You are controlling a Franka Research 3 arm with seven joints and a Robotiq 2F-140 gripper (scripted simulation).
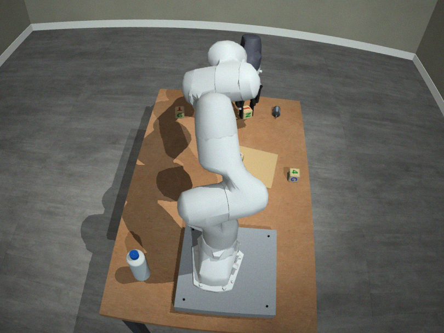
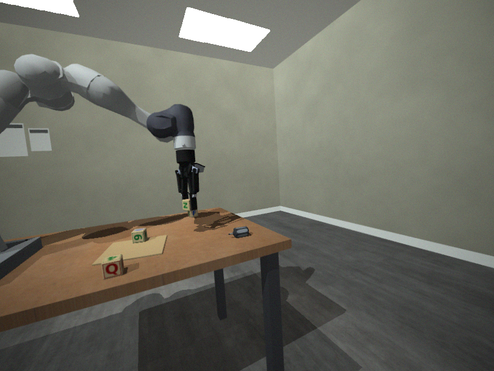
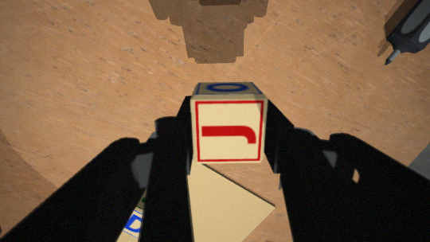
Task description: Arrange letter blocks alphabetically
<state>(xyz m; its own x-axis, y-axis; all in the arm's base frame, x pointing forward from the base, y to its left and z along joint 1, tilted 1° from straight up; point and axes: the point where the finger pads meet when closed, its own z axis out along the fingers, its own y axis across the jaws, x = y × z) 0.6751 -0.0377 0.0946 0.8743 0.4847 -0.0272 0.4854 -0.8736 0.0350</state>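
My hand is 21 cm past the tan mat, 13 cm above it and 6 cm to the left of it. Round my hand: small dark object: 16 cm to the right, 15 cm ahead, 12 cm below; then block: 25 cm behind, 24 cm to the right, 11 cm below.
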